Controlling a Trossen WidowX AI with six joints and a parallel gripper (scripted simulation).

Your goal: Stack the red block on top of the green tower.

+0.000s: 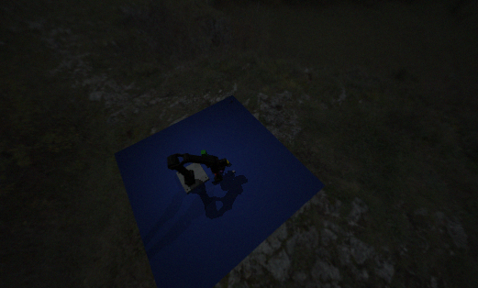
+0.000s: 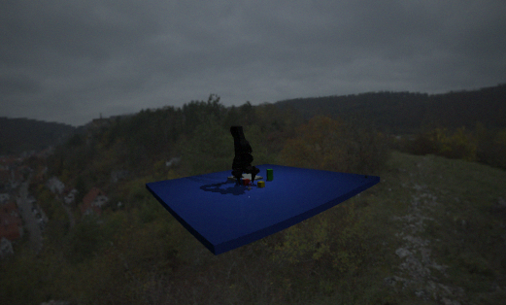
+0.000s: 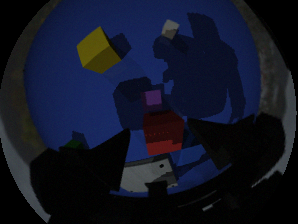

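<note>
The yellow block lies 12 cm ahead of my gripper tip, 5 cm to the left of it and 1 cm above it. From my gripper tip the other things lie so: red block (1 cm above).
</note>
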